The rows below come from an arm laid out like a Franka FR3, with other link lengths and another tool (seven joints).
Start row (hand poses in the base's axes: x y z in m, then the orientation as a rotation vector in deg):
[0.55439, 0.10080, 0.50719, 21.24, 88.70, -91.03]
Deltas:
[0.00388, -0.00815, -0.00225, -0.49, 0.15, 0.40]
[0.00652, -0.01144, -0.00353, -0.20, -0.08, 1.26]
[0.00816, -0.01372, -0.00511, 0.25, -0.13, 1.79]
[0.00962, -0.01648, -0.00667, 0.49, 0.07, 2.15]
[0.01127, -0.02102, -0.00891, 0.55, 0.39, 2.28]
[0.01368, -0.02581, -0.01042, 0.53, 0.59, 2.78]
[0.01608, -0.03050, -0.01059, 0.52, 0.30, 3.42]
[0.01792, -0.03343, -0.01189, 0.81, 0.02, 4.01]
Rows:
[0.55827, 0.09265, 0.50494, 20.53, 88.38, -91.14]
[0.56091, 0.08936, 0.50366, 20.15, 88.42, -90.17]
[0.56255, 0.08708, 0.50208, 20.00, 88.73, -89.42]
[0.56401, 0.08432, 0.50052, 19.68, 89.07, -89.05]
[0.56566, 0.07978, 0.49828, 19.37, 89.35, -89.04]
[0.56807, 0.07499, 0.49677, 18.80, 89.46, -88.74]
[0.57047, 0.07030, 0.49660, 18.49, 89.20, -88.14]
[0.57231, 0.06737, 0.49530, 18.37, 89.20, -87.36]

